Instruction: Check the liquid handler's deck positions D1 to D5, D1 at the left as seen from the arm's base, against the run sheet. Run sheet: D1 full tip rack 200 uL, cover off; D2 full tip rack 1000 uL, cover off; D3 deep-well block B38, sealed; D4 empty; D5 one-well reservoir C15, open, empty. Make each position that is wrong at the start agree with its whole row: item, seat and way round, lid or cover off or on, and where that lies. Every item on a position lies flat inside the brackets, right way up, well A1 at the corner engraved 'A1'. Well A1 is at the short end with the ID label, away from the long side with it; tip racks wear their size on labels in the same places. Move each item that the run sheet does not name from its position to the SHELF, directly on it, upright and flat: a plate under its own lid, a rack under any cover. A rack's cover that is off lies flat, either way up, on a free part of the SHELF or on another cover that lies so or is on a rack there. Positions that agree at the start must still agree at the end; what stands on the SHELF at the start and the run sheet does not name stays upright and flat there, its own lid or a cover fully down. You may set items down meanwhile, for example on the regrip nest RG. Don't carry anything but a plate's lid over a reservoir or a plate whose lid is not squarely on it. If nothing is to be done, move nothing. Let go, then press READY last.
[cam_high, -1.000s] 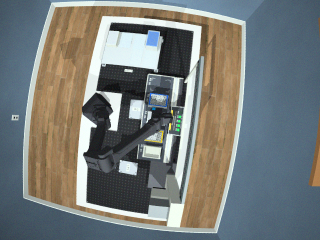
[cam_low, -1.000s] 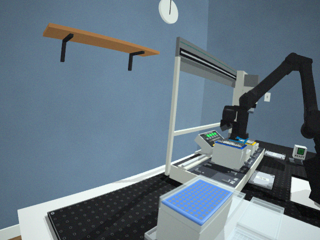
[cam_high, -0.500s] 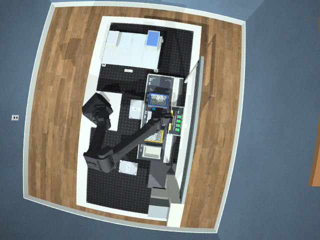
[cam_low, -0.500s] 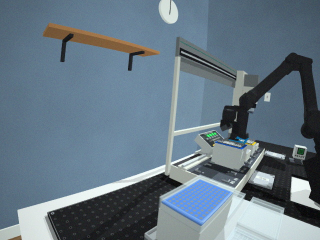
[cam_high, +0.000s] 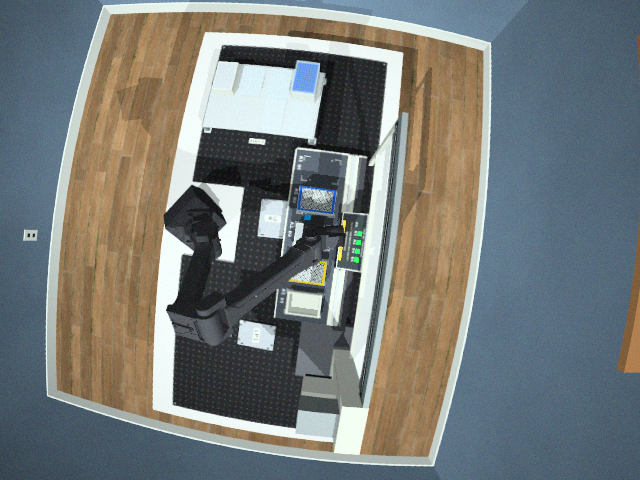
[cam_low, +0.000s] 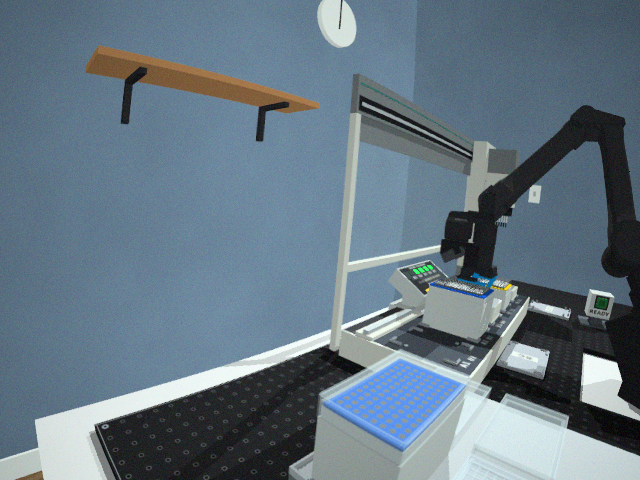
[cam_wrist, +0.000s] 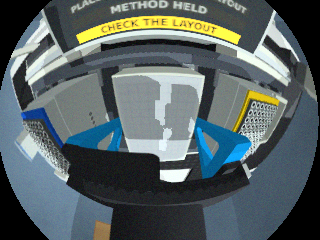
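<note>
Right now the white deep-well block is 10 mm below my hand. The rest, counted from my hand: regrip nest: 150 mm behind, 70 mm to the left, 90 mm below; then blue-rimmed tip rack: 10 mm ahead, 120 mm to the left, 40 mm above; then yellow-rimmed tip rack: 30 mm behind, 130 mm to the right, 10 mm above.
</note>
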